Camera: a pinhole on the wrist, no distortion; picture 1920 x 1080 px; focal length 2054.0 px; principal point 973.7 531.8 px. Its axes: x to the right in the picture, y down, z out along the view. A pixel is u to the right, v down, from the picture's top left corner.
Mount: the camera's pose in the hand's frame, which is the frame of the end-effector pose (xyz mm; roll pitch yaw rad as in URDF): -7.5 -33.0 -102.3 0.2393 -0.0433 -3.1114
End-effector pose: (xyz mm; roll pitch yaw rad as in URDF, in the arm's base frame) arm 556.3 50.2 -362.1 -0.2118 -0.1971 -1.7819
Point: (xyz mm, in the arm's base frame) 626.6 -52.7 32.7
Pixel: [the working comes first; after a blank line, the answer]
In the camera's frame: -149.2 79.0 485.4

342 866
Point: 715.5 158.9 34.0
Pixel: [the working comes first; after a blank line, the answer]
In the camera's frame: 72.8 51.7 537.1

1252 730
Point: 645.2 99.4 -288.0
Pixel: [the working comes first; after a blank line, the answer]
In the camera's frame: 49.4 -41.1 216.2

1443 141
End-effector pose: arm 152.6 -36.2 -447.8 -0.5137 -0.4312 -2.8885
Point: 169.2 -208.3 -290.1
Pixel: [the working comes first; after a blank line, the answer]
In the camera's frame: -88.3 -38.3 323.6

413 289
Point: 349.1 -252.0 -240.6
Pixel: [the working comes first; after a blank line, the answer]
In the camera's frame: 44.6 -29.7 461.3

1172 400
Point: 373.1 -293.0 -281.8
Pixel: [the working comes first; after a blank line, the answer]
In the camera's frame: 71.7 -86.0 468.3

1288 155
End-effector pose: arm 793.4 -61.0 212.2 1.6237 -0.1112 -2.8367
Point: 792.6 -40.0 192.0
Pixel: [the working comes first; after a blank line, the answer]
In the camera's frame: 5.2 15.0 123.4

1060 782
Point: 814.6 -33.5 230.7
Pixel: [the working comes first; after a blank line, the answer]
In the camera's frame: 22.3 -26.0 130.0

1326 121
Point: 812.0 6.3 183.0
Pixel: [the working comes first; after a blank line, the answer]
In the camera's frame: 40.1 26.1 158.9

1492 869
